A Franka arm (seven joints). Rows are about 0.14 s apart.
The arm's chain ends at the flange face. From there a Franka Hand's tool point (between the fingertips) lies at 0.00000 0.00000 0.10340 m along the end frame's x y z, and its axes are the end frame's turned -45 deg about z.
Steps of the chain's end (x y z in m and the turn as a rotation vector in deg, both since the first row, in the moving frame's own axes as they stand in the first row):
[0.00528, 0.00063, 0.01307, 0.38, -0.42, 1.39]
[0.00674, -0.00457, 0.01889, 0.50, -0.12, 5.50]
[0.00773, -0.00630, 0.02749, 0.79, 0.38, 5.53]
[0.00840, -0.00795, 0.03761, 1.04, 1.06, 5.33]
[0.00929, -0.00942, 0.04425, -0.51, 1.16, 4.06]
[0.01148, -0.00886, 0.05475, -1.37, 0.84, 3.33]
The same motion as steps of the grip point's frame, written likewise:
[0.00325, 0.00316, 0.01306, 0.57, -0.03, 1.39]
[0.00852, 0.00077, 0.01889, 0.44, 0.27, 5.50]
[0.01144, 0.00056, 0.02748, 0.29, 0.83, 5.53]
[0.01424, 0.00047, 0.03758, -0.01, 1.48, 5.33]
[0.01398, 0.00207, 0.04422, -1.18, 0.46, 4.06]
[0.01362, 0.00465, 0.05471, -1.56, -0.37, 3.33]

